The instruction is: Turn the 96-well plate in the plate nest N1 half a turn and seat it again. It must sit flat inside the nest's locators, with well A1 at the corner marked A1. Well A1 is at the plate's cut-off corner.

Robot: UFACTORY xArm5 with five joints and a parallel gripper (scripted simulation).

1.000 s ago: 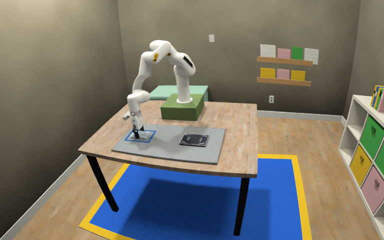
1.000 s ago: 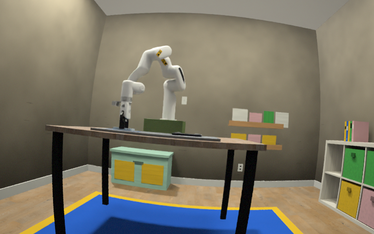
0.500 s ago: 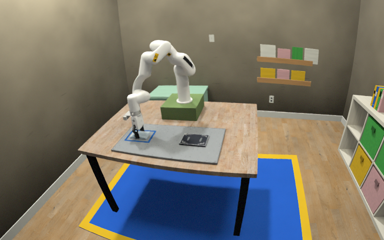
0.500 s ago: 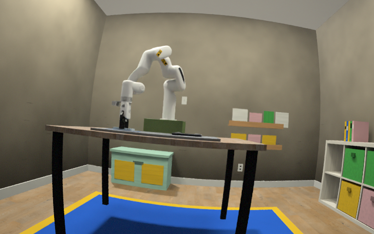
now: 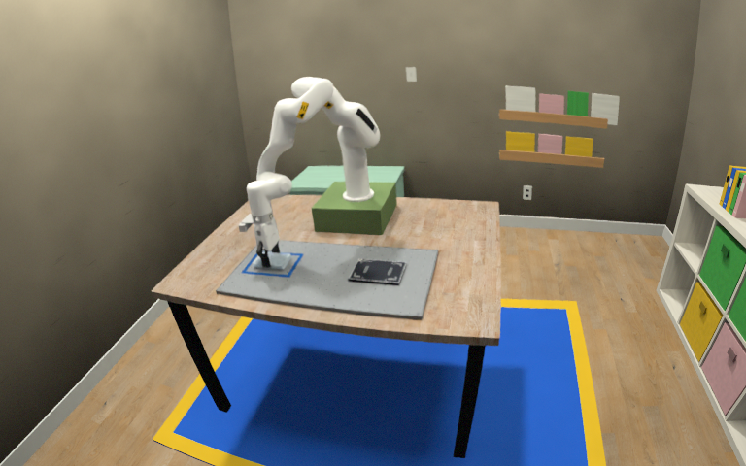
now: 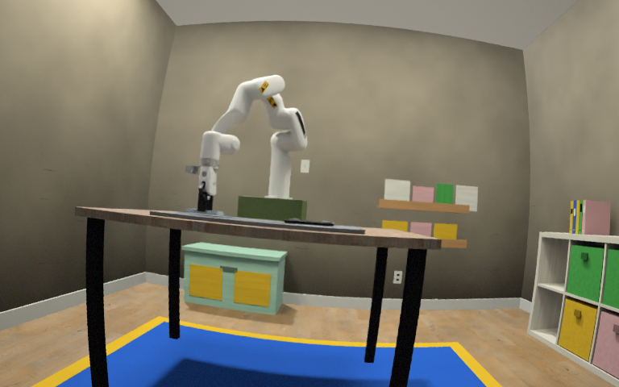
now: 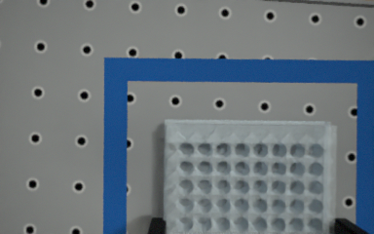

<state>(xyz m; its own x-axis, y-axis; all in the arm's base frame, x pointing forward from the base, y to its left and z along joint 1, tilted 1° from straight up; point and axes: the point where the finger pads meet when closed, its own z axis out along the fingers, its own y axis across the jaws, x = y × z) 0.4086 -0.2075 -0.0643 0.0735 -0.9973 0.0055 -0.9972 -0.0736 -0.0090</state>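
Right now my hand is 1 cm past the black plate nest N1, 39 cm to the right of it and 2 cm above it. The rest, counted from my hand: 96-well plate (1 cm below).
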